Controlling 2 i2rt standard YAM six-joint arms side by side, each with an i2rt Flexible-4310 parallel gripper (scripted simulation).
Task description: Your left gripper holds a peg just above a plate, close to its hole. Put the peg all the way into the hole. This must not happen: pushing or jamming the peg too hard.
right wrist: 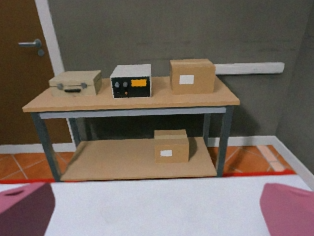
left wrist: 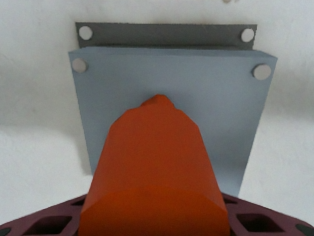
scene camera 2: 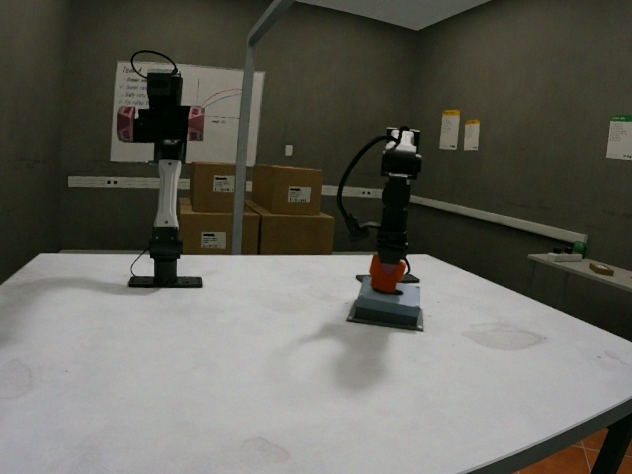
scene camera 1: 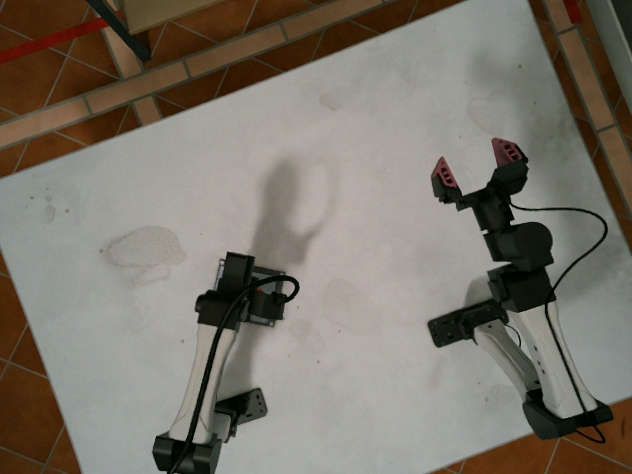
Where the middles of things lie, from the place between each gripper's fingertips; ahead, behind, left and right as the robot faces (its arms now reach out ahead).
I see my left gripper (scene camera 2: 388,271) 20 mm above the orange peg (left wrist: 154,166). Round my left hand: blue-grey plate (scene camera 2: 372,298) (70 mm below, 10 mm to the left).
Now: the orange peg 110 mm behind my right hand (scene camera 2: 159,122), 500 mm to the left of it and 290 mm below it. From my right hand the other things lie so: blue-grey plate: 110 mm behind, 520 mm to the left, 350 mm below.
